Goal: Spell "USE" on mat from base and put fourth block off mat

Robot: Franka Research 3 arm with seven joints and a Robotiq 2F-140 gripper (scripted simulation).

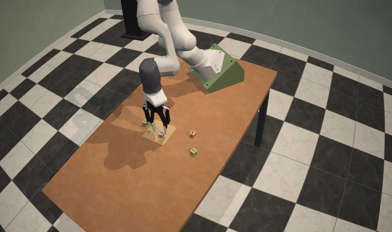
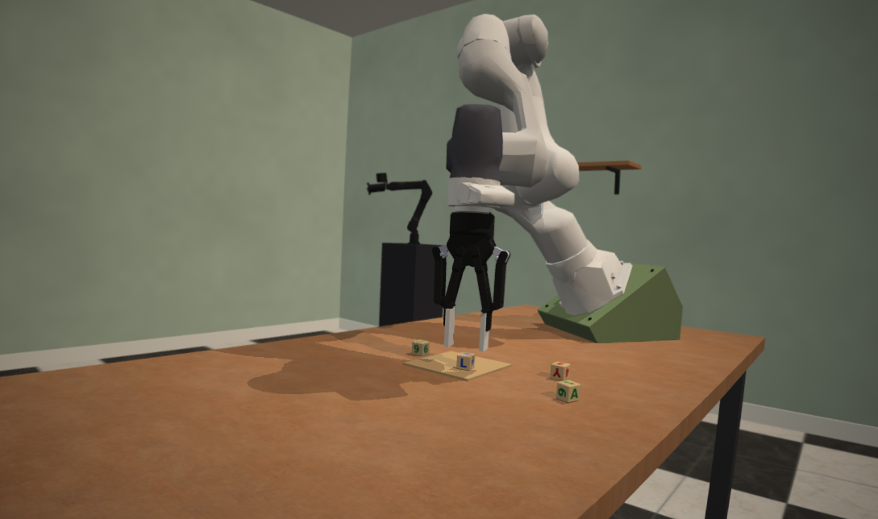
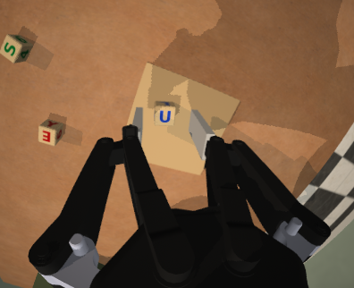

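Right now the U block is 5 cm below my hand. From my hand the other things lie so: E block: 14 cm to the left, 8 cm behind, 6 cm below; then mat: 7 cm below, 3 cm to the right, 2 cm behind; then green P block: 13 cm to the right, 6 cm below, 3 cm behind.
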